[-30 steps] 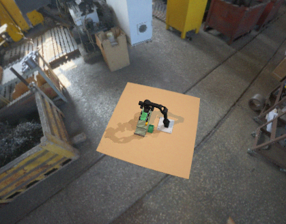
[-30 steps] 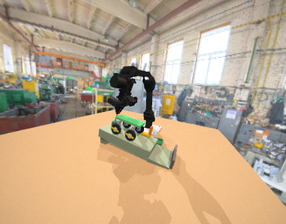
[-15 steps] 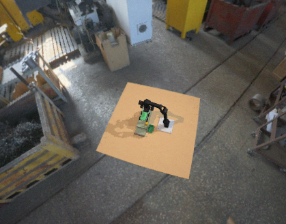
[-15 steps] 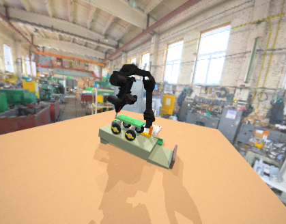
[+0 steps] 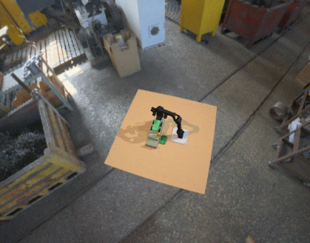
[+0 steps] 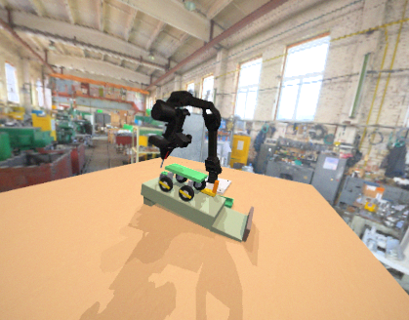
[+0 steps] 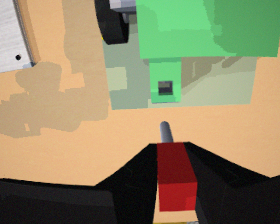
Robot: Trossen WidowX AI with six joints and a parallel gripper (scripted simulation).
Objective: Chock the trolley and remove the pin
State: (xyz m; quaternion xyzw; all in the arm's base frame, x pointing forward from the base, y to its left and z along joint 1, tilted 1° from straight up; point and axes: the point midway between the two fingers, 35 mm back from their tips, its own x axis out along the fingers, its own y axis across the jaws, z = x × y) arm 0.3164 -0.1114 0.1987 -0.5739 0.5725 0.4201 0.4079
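My gripper tip is 240 mm to the right of the green tray, 190 mm above it and 110 mm past it. From my gripper tip the other things lie so: yellow chock 210 mm to the left, 90 mm below, 40 mm behind; then trolley 120 mm to the left, 60 mm below, 20 mm ahead; then stop pin right at my gripper tip.
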